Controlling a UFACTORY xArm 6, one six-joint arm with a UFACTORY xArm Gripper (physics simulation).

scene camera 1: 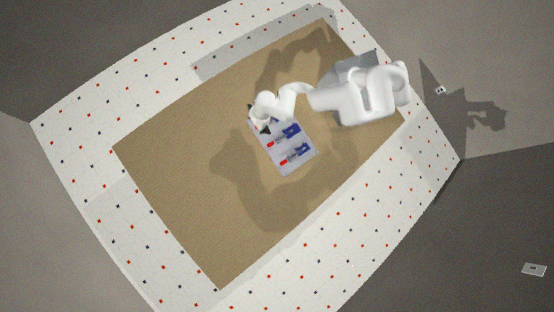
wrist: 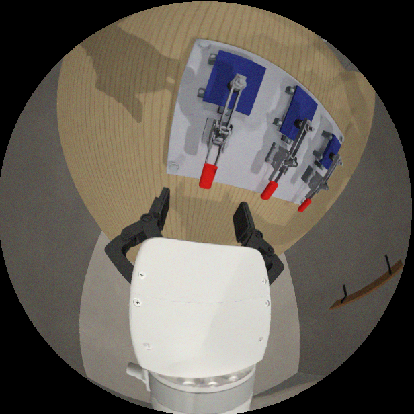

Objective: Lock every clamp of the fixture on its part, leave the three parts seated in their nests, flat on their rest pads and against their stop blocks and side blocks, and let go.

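Places are measured from the arm's base along level axes (x ahead, y left, z up), in millimetres.
Pixels of known places: gripper, fingertip midpoint: (scene camera 1: 256, 124); arm's base at its link origin: (scene camera 1: 356, 78).
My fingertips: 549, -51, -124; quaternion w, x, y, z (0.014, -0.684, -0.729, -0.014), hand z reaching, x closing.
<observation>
Ahead of a thing's pixels: the offset from my fingertips to its top centre, as dx, dy, dz. "pt": to the spot under its first point. Level surfaces: height alone.
The grey fixture plate {pt -73, +279, -75} (scene camera 1: 295, 168) (wrist: 240, 155) bears three blue parts. The large part (wrist: 214, 90) lies flat beside its blocks, with its clamp's arm (wrist: 230, 107) reaching over it and the red handle (wrist: 208, 176) laid back at the plate's edge. The middle part {pt -144, +109, -30} (scene camera 1: 291, 131) (wrist: 300, 103) and small part {pt -146, +214, -20} (scene camera 1: 303, 148) (wrist: 331, 147) also have clamp arms over them; their red handles are the middle one {pt -16, +112, -38} (scene camera 1: 270, 144) (wrist: 269, 190) and the end one {pt -22, +221, -28} (scene camera 1: 283, 162) (wrist: 304, 205). Pad contact is too small to tell. My gripper (scene camera 1: 257, 120) (wrist: 204, 202) is open and empty, behind the large clamp's handle.
The fixture lies on a wooden table top {dz -90} (scene camera 1: 175, 165) (wrist: 105, 145). The white arm (scene camera 1: 340, 97) reaches in from its grey base (scene camera 1: 367, 58) at the right and covers the fixture's upper left end in the scene view. A dotted pale floor surrounds the table top.
</observation>
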